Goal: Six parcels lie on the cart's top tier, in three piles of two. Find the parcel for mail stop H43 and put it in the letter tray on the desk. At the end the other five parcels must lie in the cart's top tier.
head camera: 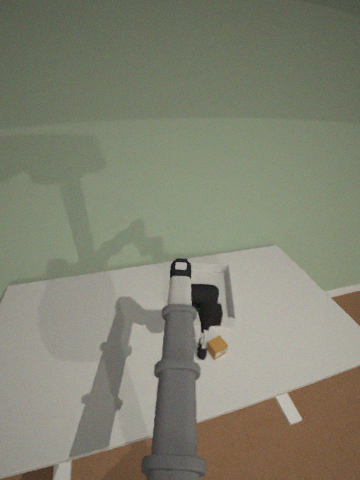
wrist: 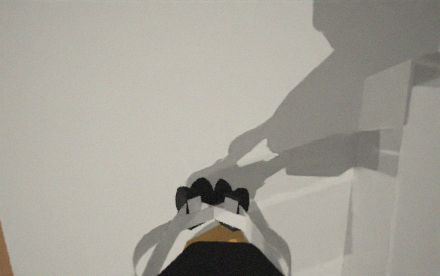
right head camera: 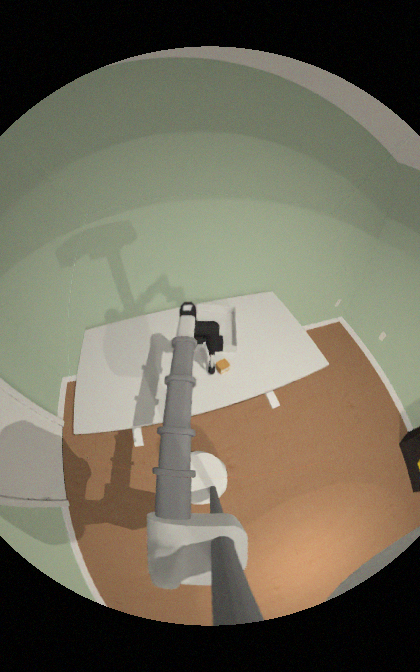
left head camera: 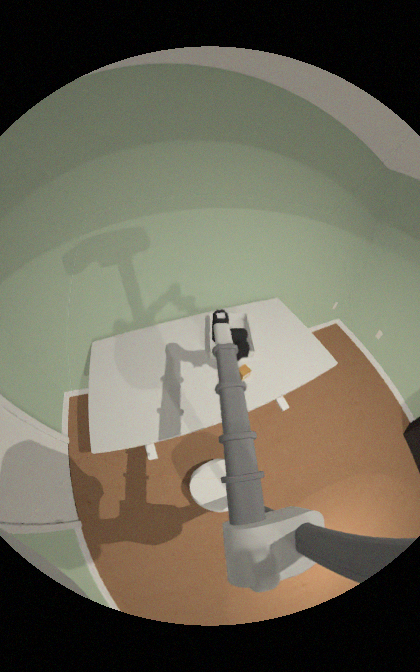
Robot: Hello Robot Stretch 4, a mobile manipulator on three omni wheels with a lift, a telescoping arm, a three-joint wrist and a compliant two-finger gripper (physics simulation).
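A small orange-brown parcel lies on the desk, just in front of the letter tray; a pale label shows on its side, too small to read. My gripper is shut, its fingertips together with no parcel between them. In the head view the fingertips are just left of the parcel. The white letter tray stands at the back of the desk, partly hidden by my wrist. The cart does not show.
My arm reaches over the desk's front edge. A white round object is on the floor before the desk. A black object is at the right edge. The green wall stands behind the desk.
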